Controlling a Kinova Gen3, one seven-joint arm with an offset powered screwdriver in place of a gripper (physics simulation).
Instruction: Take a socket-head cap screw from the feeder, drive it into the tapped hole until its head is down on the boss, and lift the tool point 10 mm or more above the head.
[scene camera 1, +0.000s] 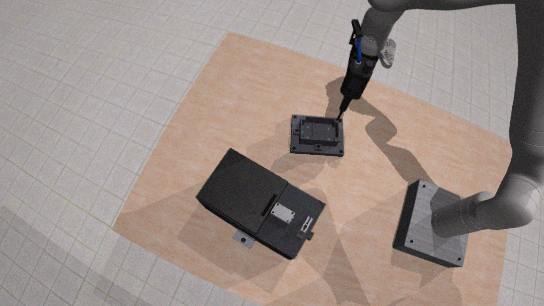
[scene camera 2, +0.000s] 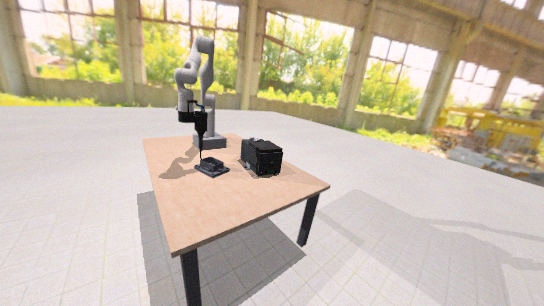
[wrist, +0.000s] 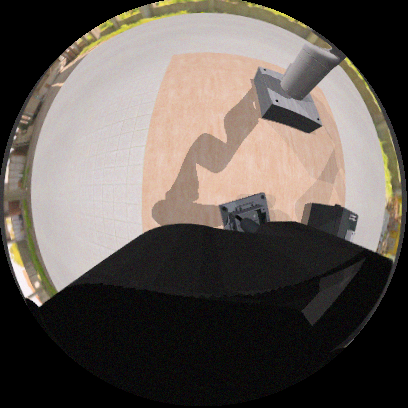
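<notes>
My screwdriver has no fingers. In both scene views it points down, its thin bit ending at or close above one corner of the dark housing, the upper right corner in scene camera 1. Contact is too small to tell. The housing is an open rectangular box on a flanged base plate. No screw can be made out at the tip, and the tapped hole and boss under it are not distinct. The black feeder stands apart from the housing.
The arm's grey base block stands on the wooden table. A small grey tab sticks out beside the feeder. The black tool body hides the lower part of the wrist view. Shadows cross the table.
</notes>
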